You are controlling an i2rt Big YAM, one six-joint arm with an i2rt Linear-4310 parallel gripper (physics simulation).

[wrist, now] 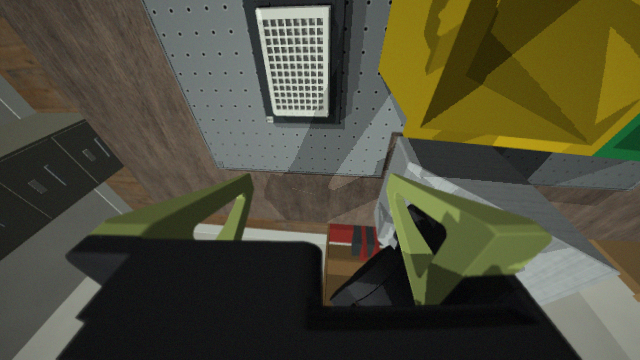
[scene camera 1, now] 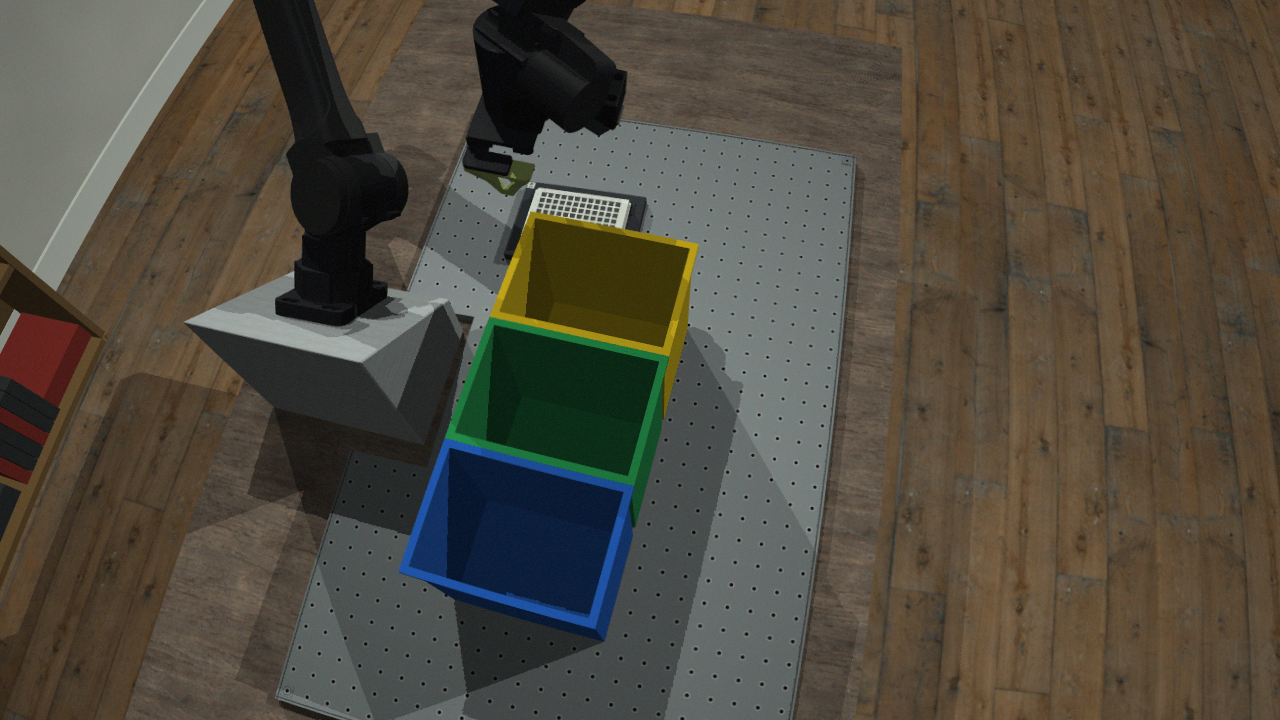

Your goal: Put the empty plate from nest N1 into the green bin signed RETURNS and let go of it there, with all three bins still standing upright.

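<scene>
The white gridded plate lies in a dark nest beside the yellow bin; no N1 label is readable. The green bin stands upright between the yellow bin and the blue bin, both upright. All three look empty; the RETURNS sign does not show. My gripper is open and empty. It is above the pegboard's back-left part, left of the plate in the scene view, and not touching it.
A perforated grey board carries the bins and nest. The arm's grey wedge-shaped base stands left of the bins. A shelf with red and dark items is at the far left. The yellow bin's wall rises close beside the nest.
</scene>
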